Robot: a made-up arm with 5 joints.
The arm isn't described. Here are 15 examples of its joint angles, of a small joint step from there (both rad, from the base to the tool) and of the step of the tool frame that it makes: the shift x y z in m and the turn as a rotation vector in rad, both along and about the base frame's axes.
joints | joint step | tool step
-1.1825 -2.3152 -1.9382 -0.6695 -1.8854 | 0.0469 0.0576 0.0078 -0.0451 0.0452 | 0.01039 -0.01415 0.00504 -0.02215 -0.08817 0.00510
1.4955 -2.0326 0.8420 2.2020 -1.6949 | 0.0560 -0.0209 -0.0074 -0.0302 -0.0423 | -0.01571 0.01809 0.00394 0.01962 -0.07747 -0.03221
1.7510 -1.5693 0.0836 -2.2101 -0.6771 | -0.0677 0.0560 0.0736 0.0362 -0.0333 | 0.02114 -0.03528 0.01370 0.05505 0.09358 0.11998
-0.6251 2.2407 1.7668 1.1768 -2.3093 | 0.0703 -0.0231 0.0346 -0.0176 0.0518 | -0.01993 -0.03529 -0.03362 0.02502 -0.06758 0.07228
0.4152 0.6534 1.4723 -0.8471 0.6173 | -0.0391 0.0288 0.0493 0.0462 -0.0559 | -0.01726 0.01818 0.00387 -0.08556 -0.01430 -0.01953
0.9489 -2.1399 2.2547 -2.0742 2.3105 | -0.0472 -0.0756 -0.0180 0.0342 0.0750 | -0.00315 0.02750 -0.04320 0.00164 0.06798 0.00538
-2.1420 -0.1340 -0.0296 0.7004 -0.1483 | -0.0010 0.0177 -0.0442 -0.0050 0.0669 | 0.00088 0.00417 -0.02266 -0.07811 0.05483 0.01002
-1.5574 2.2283 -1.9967 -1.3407 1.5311 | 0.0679 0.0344 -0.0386 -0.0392 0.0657 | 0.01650 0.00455 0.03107 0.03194 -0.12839 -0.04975
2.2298 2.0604 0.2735 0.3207 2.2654 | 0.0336 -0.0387 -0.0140 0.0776 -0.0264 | -0.00456 -0.03329 -0.00691 -0.01579 0.00903 -0.07635
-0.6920 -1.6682 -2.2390 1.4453 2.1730 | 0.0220 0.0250 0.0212 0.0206 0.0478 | 0.04571 -0.00887 0.00722 -0.00273 -0.05170 -0.07402
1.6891 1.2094 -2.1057 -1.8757 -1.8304 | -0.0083 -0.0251 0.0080 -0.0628 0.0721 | 0.01339 0.00533 0.03854 -0.07937 -0.02289 0.06245
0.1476 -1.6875 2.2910 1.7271 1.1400 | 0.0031 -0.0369 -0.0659 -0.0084 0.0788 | 0.04474 -0.01341 0.03245 -0.07827 -0.07124 0.07876
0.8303 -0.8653 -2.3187 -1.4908 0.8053 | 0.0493 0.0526 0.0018 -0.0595 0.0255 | -0.02381 0.00009 0.01027 0.00392 0.00144 -0.04581
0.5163 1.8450 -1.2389 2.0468 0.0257 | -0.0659 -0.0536 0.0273 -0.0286 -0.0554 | 0.01846 0.01014 -0.00193 -0.03293 0.10435 0.08655
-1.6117 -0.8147 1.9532 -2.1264 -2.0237 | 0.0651 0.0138 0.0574 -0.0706 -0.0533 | 0.01535 -0.00434 -0.03445 0.03867 -0.04908 0.00263
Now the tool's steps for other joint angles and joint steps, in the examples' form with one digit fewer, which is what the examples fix.
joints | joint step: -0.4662 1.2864 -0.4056 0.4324 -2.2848 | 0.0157 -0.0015 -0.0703 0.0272 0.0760
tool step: 0.0190 0.0183 -0.0063 0.0042 -0.0040 -0.0852
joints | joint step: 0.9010 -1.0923 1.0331 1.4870 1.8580 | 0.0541 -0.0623 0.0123 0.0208 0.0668
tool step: 0.0215 0.0078 0.0424 -0.0661 -0.0341 0.1073
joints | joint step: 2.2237 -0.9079 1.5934 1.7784 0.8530 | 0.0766 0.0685 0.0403 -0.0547 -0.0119
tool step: 0.0212 0.0202 -0.0185 0.0677 -0.0653 0.0439
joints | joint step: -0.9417 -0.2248 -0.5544 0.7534 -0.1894 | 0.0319 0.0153 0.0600 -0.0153 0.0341
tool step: 0.0115 0.0037 -0.0047 -0.0286 -0.0739 -0.0427
